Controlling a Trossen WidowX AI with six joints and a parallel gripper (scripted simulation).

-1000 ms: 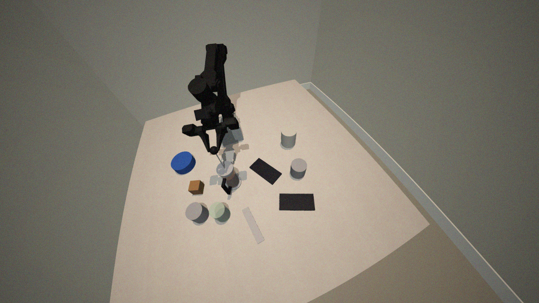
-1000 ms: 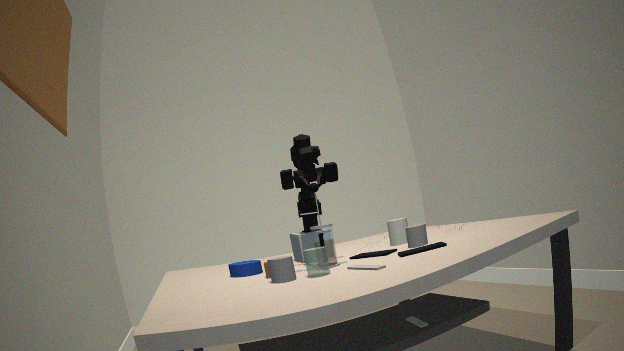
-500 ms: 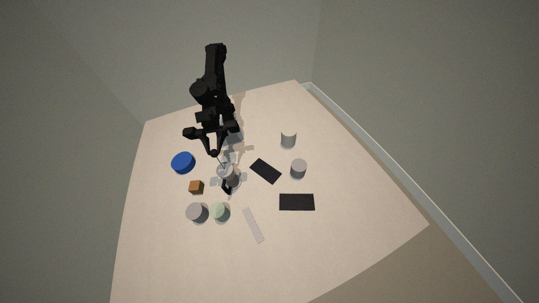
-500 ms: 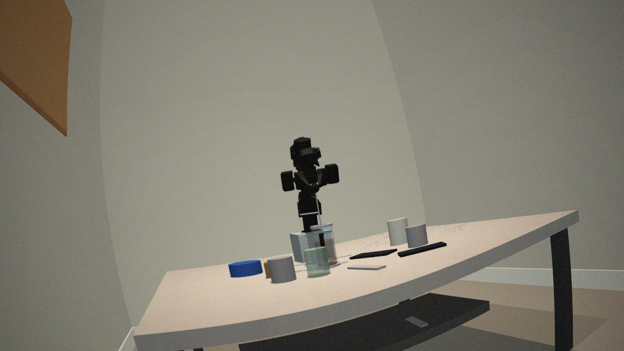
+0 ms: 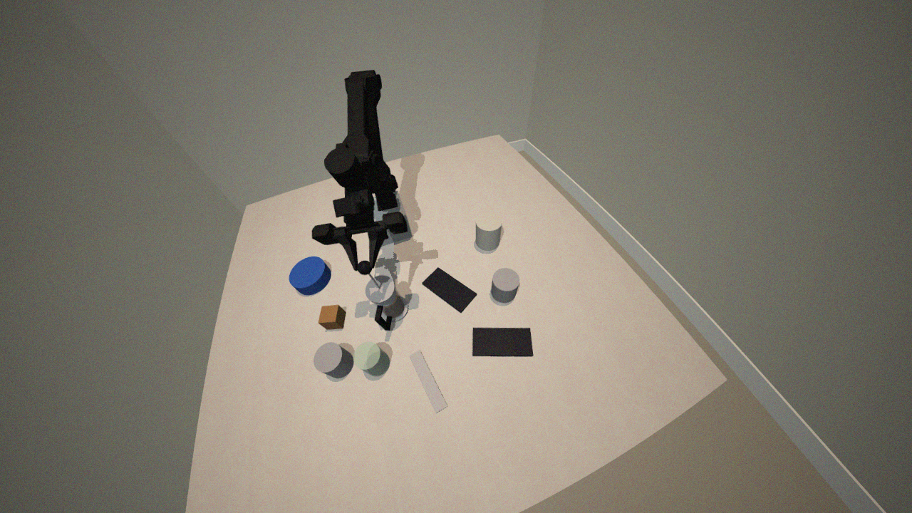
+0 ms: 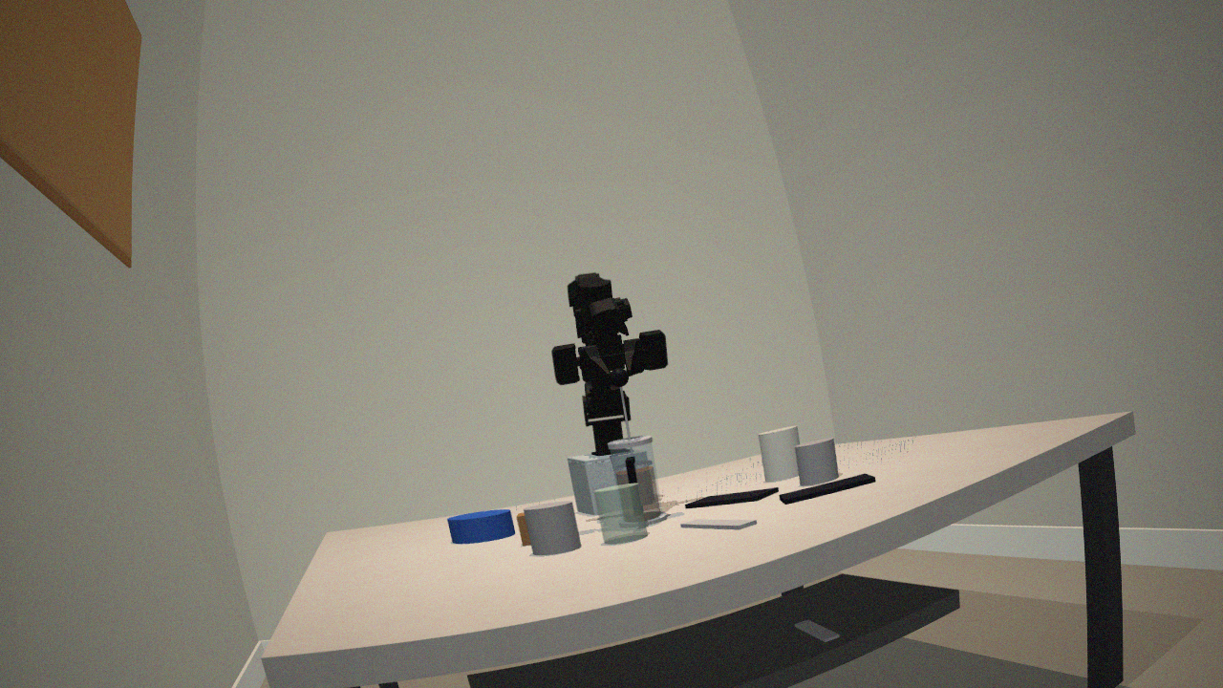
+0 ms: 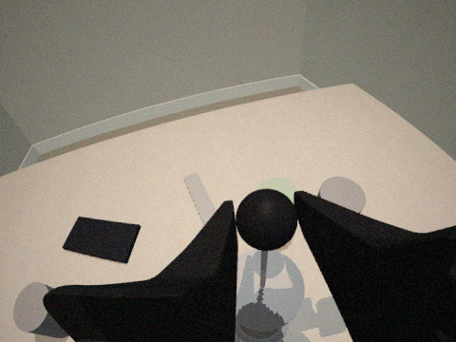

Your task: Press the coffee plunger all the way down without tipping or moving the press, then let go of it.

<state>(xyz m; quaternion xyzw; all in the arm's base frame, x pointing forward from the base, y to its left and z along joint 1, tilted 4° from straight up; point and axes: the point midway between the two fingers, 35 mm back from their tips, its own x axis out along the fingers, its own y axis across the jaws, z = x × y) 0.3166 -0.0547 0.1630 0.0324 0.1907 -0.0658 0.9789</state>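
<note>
Right now the glass coffee press is 12 cm below my gripper tip. Round my gripper tip: brown cube 22 cm below, 17 cm to the right, 4 cm behind; blue disc 25 cm to the right, 22 cm below, 22 cm behind; pale green cylinder 20 cm below, 11 cm ahead, 7 cm to the right.
</note>
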